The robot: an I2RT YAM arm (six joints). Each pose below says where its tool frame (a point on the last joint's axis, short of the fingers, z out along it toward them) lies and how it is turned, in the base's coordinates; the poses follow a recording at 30 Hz.
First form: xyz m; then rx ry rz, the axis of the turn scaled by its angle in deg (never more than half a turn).
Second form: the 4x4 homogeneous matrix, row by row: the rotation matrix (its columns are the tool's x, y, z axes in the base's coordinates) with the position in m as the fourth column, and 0 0 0 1 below. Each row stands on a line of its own. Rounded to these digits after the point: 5 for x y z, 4 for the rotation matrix.
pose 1, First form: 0.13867 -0.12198 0.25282 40.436 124.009 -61.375
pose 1, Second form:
-0.6681 0.6862 0.2875 0.13867
0.1876 0.5293 -0.8274 -0.12198
-0.7200 -0.4989 -0.4824 0.25282
0 0 0 1

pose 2, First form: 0.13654 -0.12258 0.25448 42.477 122.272 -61.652
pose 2, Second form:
-0.6443 0.7120 0.2792 0.13654
0.1989 0.5085 -0.8378 -0.12258
-0.7384 -0.4843 -0.4692 0.25448
0 0 0 1

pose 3, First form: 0.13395 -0.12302 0.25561 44.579 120.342 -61.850
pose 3, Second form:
-0.6174 0.7385 0.2711 0.13395
0.2094 0.4865 -0.8482 -0.12302
-0.7583 -0.4669 -0.4550 0.25561
0 0 0 1

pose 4, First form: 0.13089 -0.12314 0.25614 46.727 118.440 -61.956
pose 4, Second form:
-0.5894 0.7641 0.2620 0.13089
0.2205 0.4643 -0.8578 -0.12314
-0.7771 -0.4478 -0.4422 0.25614
0 0 0 1

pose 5, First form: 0.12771 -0.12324 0.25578 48.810 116.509 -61.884
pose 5, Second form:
-0.5599 0.7886 0.2543 0.12771
0.2308 0.4432 -0.8662 -0.12324
-0.7957 -0.4263 -0.4302 0.25578
0 0 0 1

